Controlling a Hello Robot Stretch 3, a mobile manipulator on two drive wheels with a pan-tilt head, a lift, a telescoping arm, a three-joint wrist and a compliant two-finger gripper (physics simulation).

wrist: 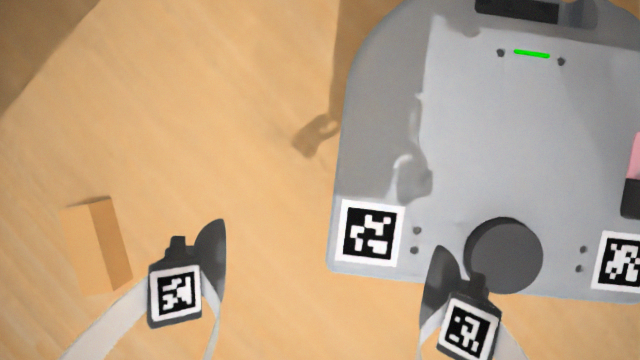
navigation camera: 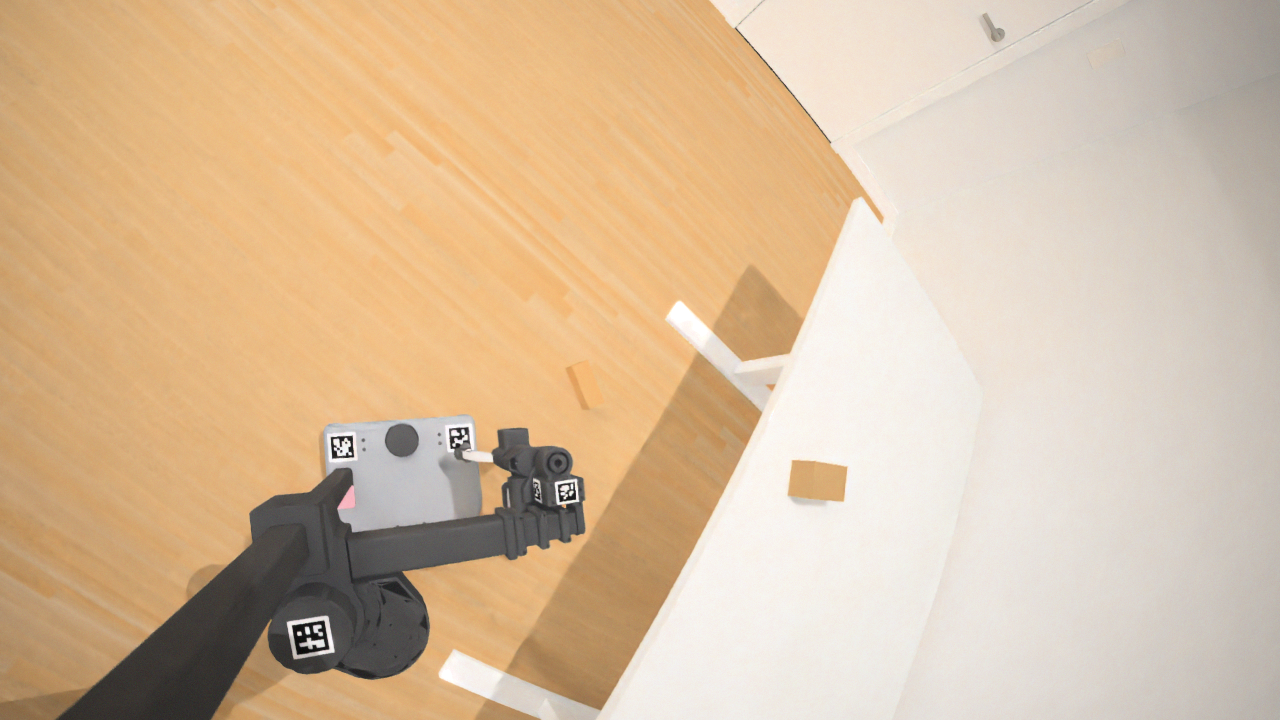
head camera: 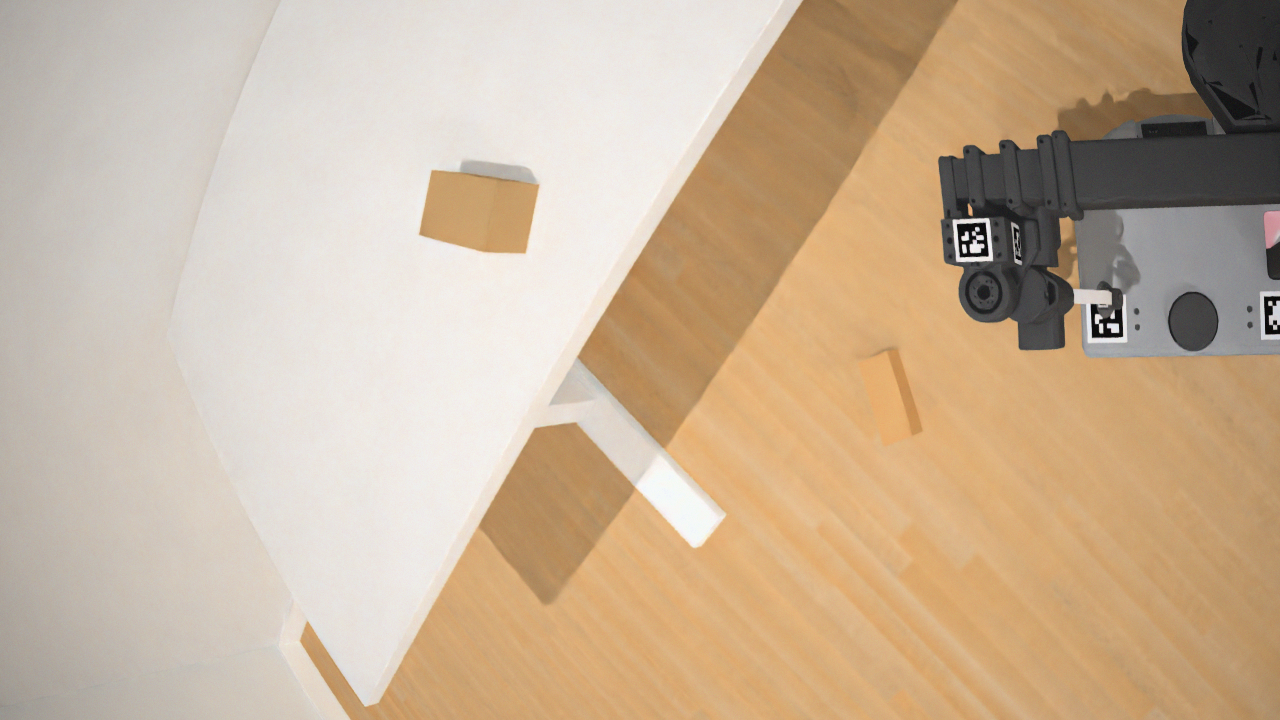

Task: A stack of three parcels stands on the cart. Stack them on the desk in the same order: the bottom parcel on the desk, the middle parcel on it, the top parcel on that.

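Places are measured from the robot's base along level axes (x back, y right, z up), in metres.
Pixels of known places: gripper, fingertip midpoint: (wrist: 325,261) (navigation camera: 490,449); robot's base, link origin: (wrist: 449,217) (navigation camera: 401,438) (head camera: 1189,318).
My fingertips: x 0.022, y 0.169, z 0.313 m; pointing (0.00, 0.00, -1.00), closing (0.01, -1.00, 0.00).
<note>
Ahead of a thing's pixels: the offset from my fingertips to its middle. Level surfaces: height alone.
A brown parcel @[dx +0.090, dy +0.432, dz +0.432 m] (head camera: 460,212) (navigation camera: 817,480) sits on the white desk @[dz +0.407 m] (head camera: 358,402) (navigation camera: 859,340), away from its edges. A smaller light-brown box-shaped parcel @[dx -0.129, dy +0.342, dz -0.287 m] (head camera: 884,396) (navigation camera: 581,385) (wrist: 85,250) lies on the wooden floor between the desk and my base. My gripper (head camera: 1109,298) (navigation camera: 461,453) (wrist: 325,261) is drawn back beside the arm, above the front corner of my base. In the wrist view its fingers stand wide apart with nothing held between them. The parcel on the floor shows left of the left finger there, well below it. The cart and a third parcel do not show.
My grey base (head camera: 1154,259) (navigation camera: 402,483) (wrist: 475,125) stands off the desk's long edge. A white desk leg (head camera: 684,505) (navigation camera: 702,331) juts out over the floor near the floor parcel. A pale wall (head camera: 80,268) (navigation camera: 1118,402) runs behind the desk.
</note>
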